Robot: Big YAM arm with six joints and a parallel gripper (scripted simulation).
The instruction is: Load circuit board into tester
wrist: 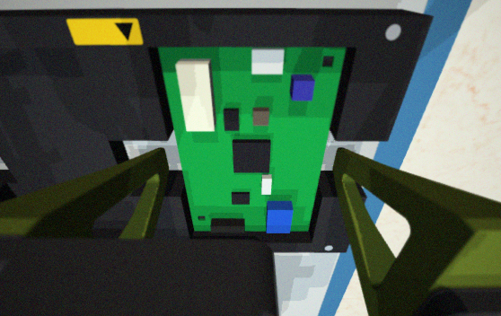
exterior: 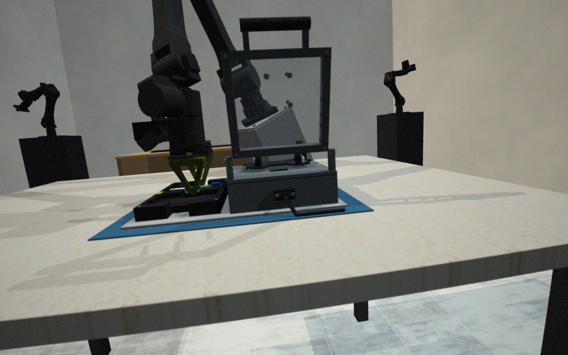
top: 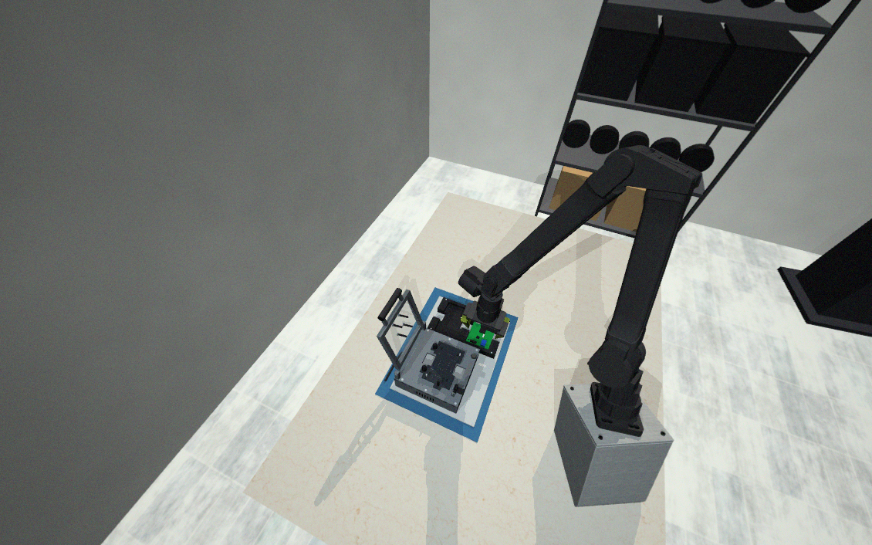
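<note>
Now: hand right at the green circuit board. The rest, counted from my hand: latch hook: 23 cm to the left, 6 cm above, 3 cm ahead; dark plate: 16 cm to the left, 9 cm ahead, 5 cm above; clear lid: 21 cm ahead, 16 cm above, 14 cm to the left.
</note>
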